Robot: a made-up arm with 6 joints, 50 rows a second.
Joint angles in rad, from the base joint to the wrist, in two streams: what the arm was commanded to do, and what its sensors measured. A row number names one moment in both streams.
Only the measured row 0 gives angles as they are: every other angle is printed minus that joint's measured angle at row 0.
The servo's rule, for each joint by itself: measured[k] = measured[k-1] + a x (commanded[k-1-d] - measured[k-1]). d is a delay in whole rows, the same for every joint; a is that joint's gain. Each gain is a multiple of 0.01, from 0.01 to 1. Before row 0 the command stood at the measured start. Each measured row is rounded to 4 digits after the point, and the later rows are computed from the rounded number. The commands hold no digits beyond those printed.
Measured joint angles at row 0:
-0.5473 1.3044 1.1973 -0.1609 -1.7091 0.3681
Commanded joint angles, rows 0 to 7:
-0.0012 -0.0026 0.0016 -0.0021 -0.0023 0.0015
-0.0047 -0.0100 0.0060 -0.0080 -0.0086 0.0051
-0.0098 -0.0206 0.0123 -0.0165 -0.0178 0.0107
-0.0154 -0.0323 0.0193 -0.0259 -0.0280 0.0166
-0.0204 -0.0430 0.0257 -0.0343 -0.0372 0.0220
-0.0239 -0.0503 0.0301 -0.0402 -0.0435 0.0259
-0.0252 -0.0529 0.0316 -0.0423 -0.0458 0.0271
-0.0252 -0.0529 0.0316 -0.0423 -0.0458 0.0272
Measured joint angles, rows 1 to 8:
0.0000 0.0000 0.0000 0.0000 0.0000 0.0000
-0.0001 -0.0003 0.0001 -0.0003 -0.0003 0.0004
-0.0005 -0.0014 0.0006 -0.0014 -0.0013 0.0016
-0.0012 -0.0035 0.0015 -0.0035 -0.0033 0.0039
-0.0023 -0.0067 0.0029 -0.0066 -0.0063 0.0071
-0.0037 -0.0107 0.0047 -0.0105 -0.0100 0.0108
-0.0053 -0.0151 0.0067 -0.0147 -0.0140 0.0146
-0.0069 -0.0193 0.0087 -0.0186 -0.0178 0.0177
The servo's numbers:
d 1
a 0.08 0.11 0.08 0.14 0.12 0.25

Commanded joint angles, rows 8 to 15:
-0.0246 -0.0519 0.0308 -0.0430 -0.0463 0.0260
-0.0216 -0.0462 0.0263 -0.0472 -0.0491 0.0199
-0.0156 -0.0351 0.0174 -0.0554 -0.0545 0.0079
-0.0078 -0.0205 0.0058 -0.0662 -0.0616 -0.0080
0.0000 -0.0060 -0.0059 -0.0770 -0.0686 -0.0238
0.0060 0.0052 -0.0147 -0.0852 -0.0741 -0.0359
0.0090 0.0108 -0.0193 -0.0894 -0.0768 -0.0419
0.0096 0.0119 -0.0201 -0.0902 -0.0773 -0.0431
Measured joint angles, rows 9 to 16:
-0.0084 -0.0230 0.0105 -0.0219 -0.0212 0.0201
-0.0097 -0.0262 0.0121 -0.0249 -0.0242 0.0216
-0.0107 -0.0284 0.0132 -0.0280 -0.0272 0.0212
-0.0111 -0.0291 0.0135 -0.0318 -0.0305 0.0179
-0.0108 -0.0282 0.0129 -0.0366 -0.0342 0.0114
-0.0099 -0.0258 0.0114 -0.0423 -0.0383 0.0026
-0.0086 -0.0224 0.0093 -0.0483 -0.0426 -0.0070
-0.0072 -0.0187 0.0070 -0.0541 -0.0467 -0.0157

